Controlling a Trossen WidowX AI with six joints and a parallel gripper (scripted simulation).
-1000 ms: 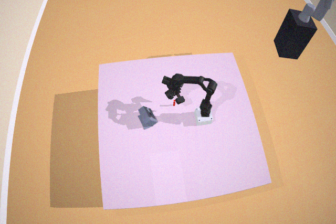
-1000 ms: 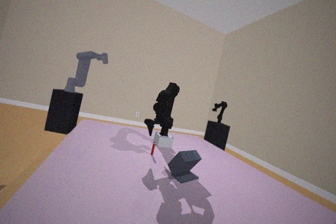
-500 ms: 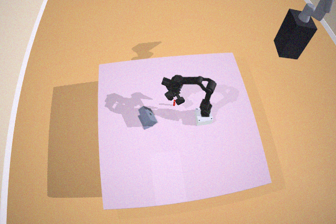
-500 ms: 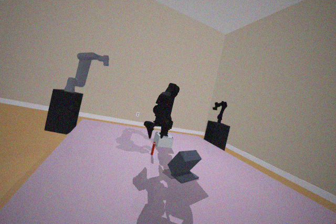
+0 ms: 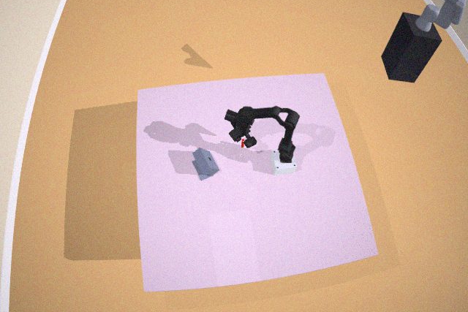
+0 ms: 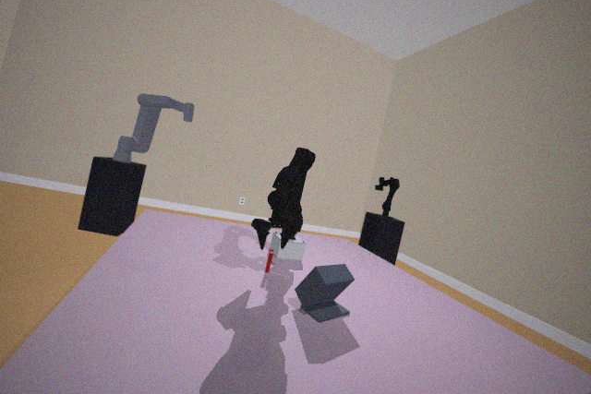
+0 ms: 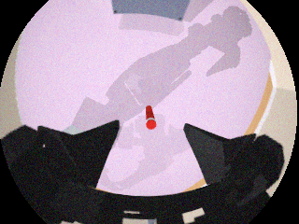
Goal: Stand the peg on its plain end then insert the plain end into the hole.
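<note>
My gripper tip is now 30 mm above the red peg. The rest, counted from my gripper tip: sloped panel 200 mm ahead, 140 mm to the left, 20 mm below.
</note>
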